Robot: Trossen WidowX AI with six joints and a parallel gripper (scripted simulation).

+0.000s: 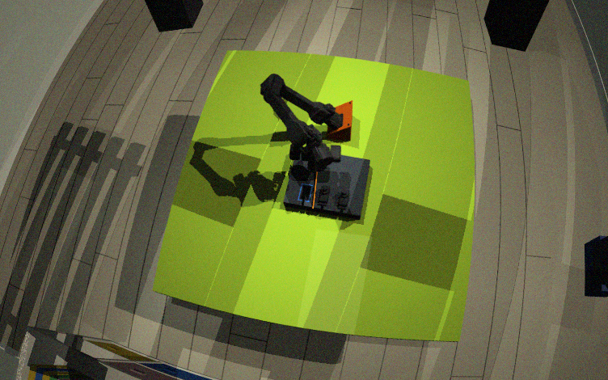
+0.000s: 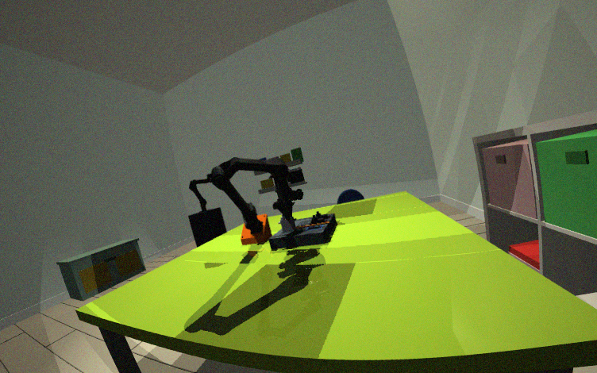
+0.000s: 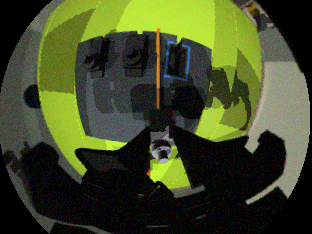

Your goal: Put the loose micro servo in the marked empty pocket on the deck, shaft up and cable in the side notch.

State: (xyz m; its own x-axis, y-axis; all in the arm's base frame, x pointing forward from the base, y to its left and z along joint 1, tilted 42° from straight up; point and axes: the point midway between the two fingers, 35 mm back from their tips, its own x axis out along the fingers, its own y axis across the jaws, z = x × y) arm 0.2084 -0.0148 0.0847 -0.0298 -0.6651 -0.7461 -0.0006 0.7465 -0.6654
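The dark deck is 10 mm ahead of my gripper tip, 50 mm to the left of it and 70 mm below it.
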